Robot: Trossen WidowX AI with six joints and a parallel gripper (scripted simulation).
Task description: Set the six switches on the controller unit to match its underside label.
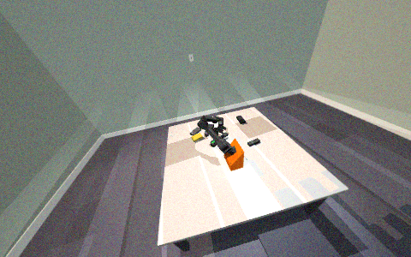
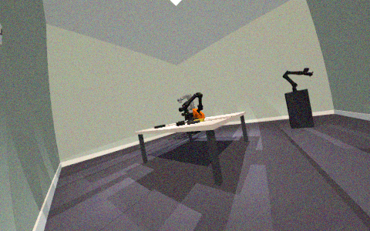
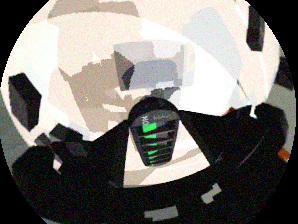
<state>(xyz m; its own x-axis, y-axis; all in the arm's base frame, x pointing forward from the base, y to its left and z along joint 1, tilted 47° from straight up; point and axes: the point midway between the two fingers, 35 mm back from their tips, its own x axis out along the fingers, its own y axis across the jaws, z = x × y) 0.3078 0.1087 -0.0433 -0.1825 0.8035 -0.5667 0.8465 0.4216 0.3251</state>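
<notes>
Right now my gripper tip is 60 mm to the left of the grey box, 30 mm short of it and 20 mm above it. The rest, counted from my gripper tip: yellow block (250 mm to the left, 120 mm ahead, 20 mm below).
</notes>
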